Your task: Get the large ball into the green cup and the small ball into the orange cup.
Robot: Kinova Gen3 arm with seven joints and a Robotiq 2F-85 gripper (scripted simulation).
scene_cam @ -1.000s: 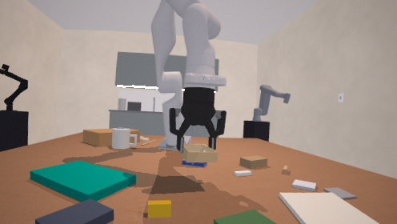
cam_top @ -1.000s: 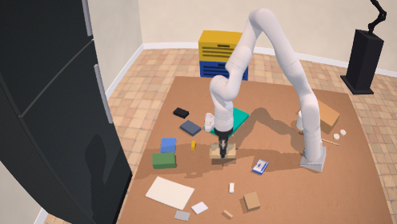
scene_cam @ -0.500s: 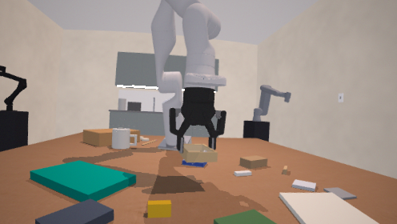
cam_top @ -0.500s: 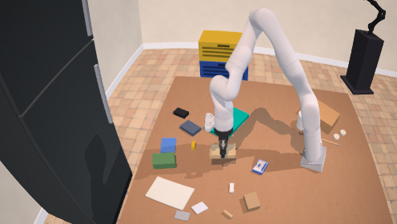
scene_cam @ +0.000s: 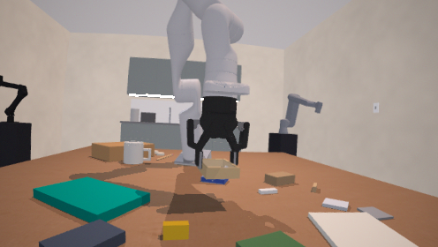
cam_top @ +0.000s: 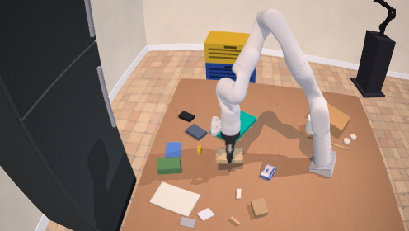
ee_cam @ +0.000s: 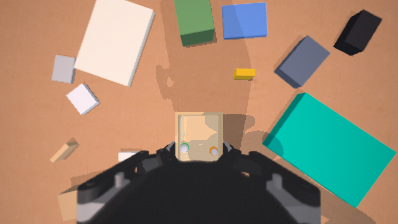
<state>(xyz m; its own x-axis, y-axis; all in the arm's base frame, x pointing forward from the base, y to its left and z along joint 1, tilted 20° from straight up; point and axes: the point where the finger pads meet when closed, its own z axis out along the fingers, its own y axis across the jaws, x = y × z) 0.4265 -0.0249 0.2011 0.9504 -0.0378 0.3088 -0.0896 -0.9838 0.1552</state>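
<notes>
Now: hand 20 mm above the covered wooden puzzle. From my hand the other things lie so: yellow block 130 mm ahead, 110 mm to the right, 80 mm below; teal slab 50 mm behind, 260 mm to the right, 80 mm below; green block 260 mm ahead, 10 mm to the right, 70 mm below.
</notes>
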